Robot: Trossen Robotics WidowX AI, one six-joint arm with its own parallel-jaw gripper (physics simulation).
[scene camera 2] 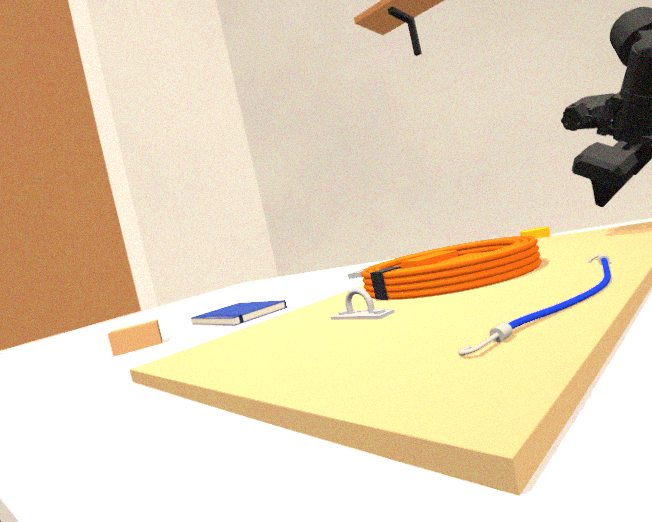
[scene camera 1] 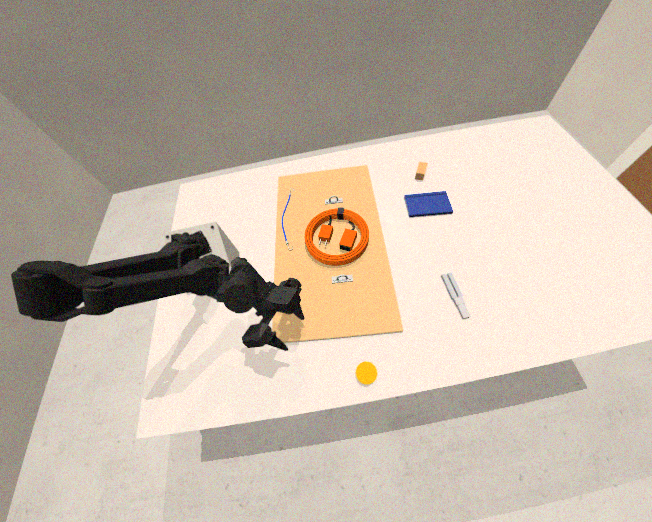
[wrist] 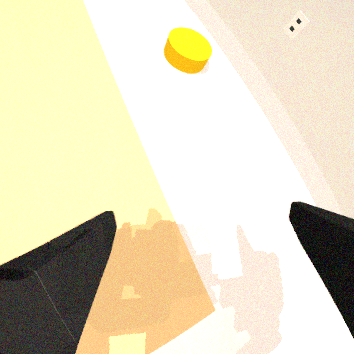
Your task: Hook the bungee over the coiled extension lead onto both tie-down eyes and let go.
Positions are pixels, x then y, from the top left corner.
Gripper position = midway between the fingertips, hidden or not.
gripper: scene camera 2 616, 189; scene camera 1 295, 334; wrist 202, 214
orange coiled extension lead: scene camera 2; scene camera 1; not seen in the wrist view (out of frame)
same spot on tan board: [wrist: 77, 153] = [scene camera 1: 326, 319]
same spot on orange coiled extension lead: [scene camera 1: 347, 241] = [scene camera 2: 435, 253]
